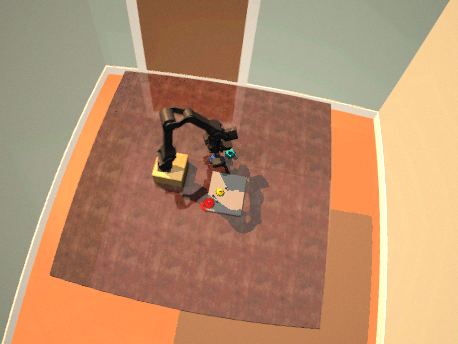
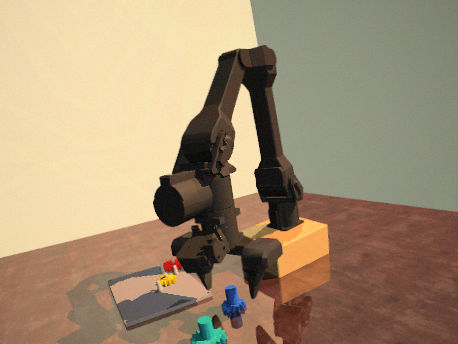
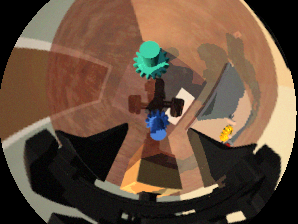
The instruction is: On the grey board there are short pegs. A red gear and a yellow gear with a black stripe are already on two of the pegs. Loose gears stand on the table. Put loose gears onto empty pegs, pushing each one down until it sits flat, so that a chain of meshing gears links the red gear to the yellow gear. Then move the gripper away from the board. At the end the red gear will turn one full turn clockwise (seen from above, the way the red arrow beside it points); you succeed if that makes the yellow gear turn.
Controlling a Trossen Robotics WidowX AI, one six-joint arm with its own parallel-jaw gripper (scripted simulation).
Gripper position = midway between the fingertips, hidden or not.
My gripper (image 2: 230, 293) is open, with nothing in its grasp. Also in view: a teal gear (image 3: 150, 61).
My gripper also shows in image 3 (image 3: 158, 128).
